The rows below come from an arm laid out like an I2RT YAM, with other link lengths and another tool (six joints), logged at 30 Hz.
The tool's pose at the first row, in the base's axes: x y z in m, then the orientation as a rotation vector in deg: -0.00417, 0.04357, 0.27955, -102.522, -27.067, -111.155
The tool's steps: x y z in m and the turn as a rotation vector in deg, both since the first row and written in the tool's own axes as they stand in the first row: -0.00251, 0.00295, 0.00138, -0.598, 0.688, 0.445; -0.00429, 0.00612, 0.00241, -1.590, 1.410, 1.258; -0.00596, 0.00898, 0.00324, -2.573, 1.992, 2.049; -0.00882, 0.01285, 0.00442, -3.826, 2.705, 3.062; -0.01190, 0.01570, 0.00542, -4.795, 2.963, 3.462; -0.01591, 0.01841, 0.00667, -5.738, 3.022, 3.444; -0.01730, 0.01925, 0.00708, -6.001, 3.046, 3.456; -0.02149, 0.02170, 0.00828, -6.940, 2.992, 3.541; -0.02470, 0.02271, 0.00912, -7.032, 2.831, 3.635; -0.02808, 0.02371, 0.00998, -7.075, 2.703, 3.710; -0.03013, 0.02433, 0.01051, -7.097, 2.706, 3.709; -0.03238, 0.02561, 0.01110, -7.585, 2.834, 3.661
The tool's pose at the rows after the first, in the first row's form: -0.00128, 0.04209, 0.27703, -102.124, -25.867, -111.746; 0.00140, 0.04017, 0.27518, -101.886, -23.940, -112.325; 0.00374, 0.03839, 0.27345, -101.779, -22.088, -112.787; 0.00698, 0.03606, 0.27051, -101.653, -19.728, -113.329; 0.00953, 0.03452, 0.26739, -101.901, -18.365, -113.775; 0.01226, 0.03332, 0.26337, -102.390, -17.489, -114.341; 0.01313, 0.03297, 0.26199, -102.516, -17.224, -114.492; 0.01568, 0.03198, 0.25780, -103.108, -16.282, -114.889; 0.01710, 0.03191, 0.25464, -103.323, -16.159, -114.744; 0.01854, 0.03186, 0.25131, -103.477, -16.090, -114.612; 0.01943, 0.03183, 0.24929, -103.486, -16.069, -114.627; 0.02073, 0.03130, 0.24704, -103.636, -15.613, -115.020
